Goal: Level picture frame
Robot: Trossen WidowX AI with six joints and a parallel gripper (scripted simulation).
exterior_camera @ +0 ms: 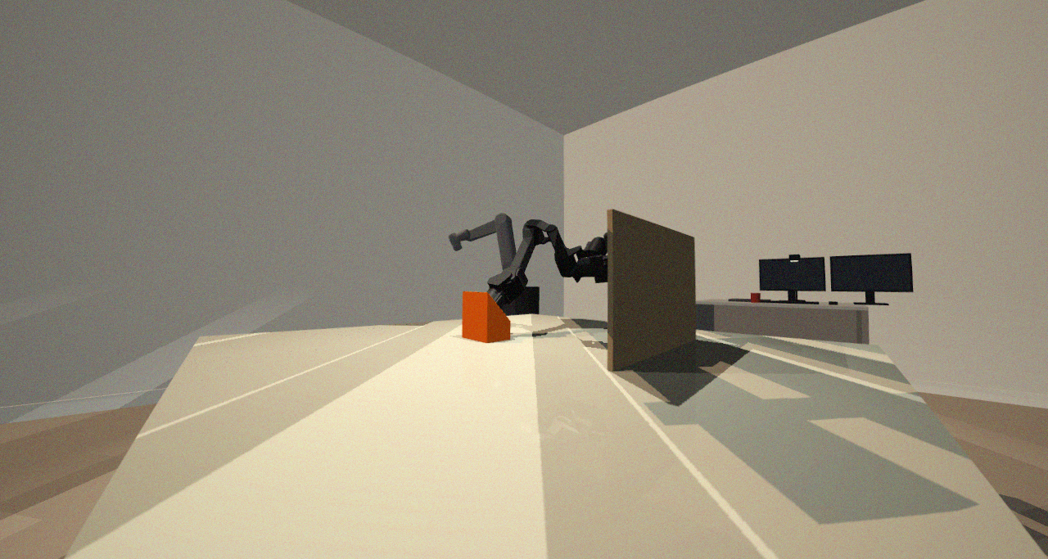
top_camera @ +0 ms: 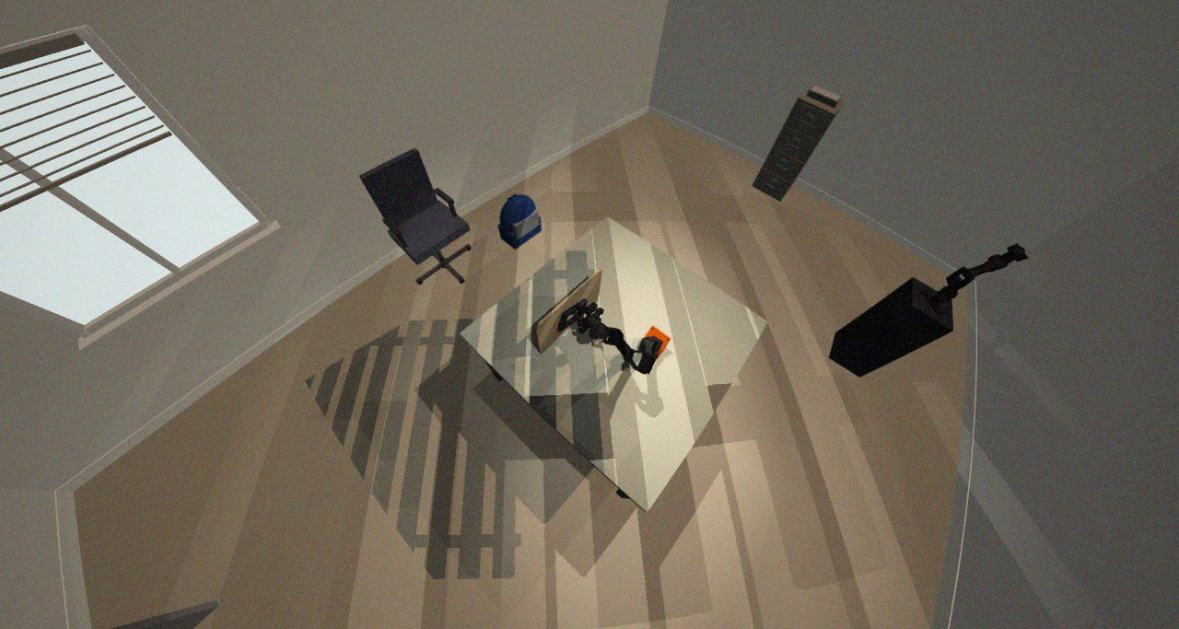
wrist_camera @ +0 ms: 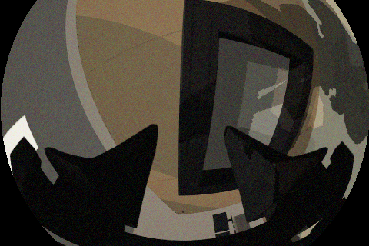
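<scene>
Now: gripper tip 1 cm short of the black picture frame, 1 cm to the right of it and 5 cm above it. Also, from my gripper tip: brown wall board 2 cm ahead, 6 cm below.
</scene>
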